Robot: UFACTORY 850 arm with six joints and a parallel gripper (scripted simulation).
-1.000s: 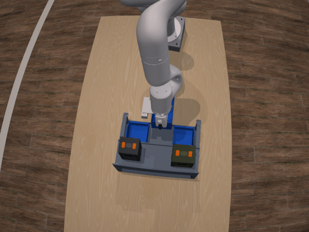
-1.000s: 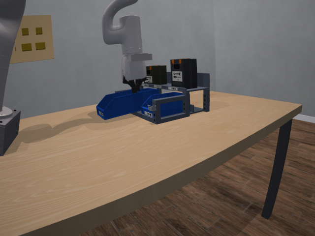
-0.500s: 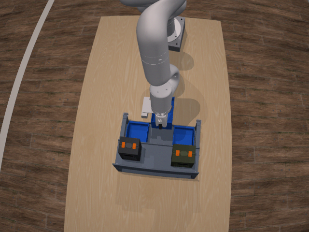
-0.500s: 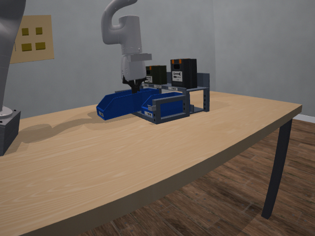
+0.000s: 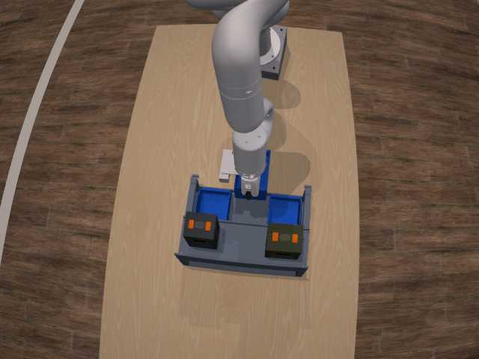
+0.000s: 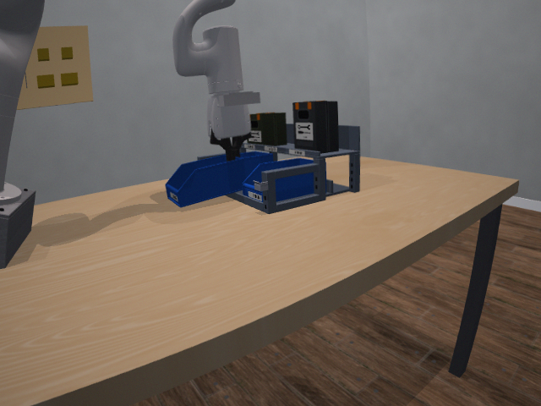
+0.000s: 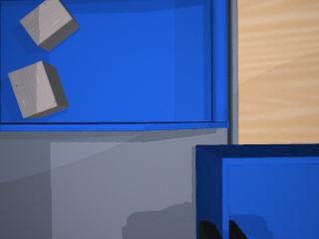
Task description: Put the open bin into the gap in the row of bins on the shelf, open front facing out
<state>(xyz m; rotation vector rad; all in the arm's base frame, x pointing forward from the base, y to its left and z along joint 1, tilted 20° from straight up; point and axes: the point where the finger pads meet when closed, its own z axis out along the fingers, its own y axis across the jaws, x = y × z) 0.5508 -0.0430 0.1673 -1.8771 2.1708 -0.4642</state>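
The grey shelf lies 100 mm ahead of my hand, 30 mm below it and 20 mm to the right of it. From my hand the other things lie so: dark green tool case: 190 mm ahead, 80 mm to the left, 50 mm above; black tool case: 140 mm to the right, 140 mm ahead, 70 mm above.
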